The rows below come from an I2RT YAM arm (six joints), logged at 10 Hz.
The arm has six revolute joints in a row. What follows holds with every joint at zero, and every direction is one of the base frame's.
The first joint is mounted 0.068 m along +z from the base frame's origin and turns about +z.
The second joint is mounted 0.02 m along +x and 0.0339 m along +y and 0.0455 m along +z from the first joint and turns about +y.
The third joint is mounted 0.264 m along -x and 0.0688 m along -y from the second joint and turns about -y.
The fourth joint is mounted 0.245 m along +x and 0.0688 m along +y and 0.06 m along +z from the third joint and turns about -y.
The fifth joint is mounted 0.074 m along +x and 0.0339 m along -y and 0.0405 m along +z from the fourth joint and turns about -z.
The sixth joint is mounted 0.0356 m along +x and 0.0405 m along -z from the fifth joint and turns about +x.
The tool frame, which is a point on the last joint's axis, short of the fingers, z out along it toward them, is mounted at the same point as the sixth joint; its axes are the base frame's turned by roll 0, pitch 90 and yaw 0 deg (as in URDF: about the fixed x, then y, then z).
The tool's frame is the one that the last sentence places.
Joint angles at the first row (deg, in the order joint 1, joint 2, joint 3, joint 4, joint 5, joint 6):
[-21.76 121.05 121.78 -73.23 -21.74 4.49]
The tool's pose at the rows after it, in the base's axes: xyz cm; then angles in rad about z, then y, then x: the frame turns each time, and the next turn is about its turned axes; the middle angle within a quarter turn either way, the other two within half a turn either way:
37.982, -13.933, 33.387, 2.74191, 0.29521, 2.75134
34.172, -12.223, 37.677, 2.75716, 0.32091, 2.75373
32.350, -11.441, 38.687, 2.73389, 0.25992, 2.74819
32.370, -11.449, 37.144, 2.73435, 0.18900, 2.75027
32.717, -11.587, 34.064, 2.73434, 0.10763, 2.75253
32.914, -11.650, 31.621, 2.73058, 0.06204, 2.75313
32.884, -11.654, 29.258, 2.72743, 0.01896, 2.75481
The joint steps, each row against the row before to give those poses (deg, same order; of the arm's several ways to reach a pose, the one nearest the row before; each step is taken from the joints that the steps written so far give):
[-0.28 -5.20 0.00 -5.44 -0.37 -3.60]
[0.24 -7.30 -0.01 -6.08 -0.04 -0.66]
[0.09 -2.27 -0.06 -5.14 0.04 1.49]
[0.00 0.13 -3.32 -0.61 0.00 0.00]
[0.00 0.09 -7.10 2.54 0.00 0.02]
[0.02 0.00 -5.67 3.15 -0.02 0.26]
[-0.03 0.00 -5.39 2.99 0.02 0.17]

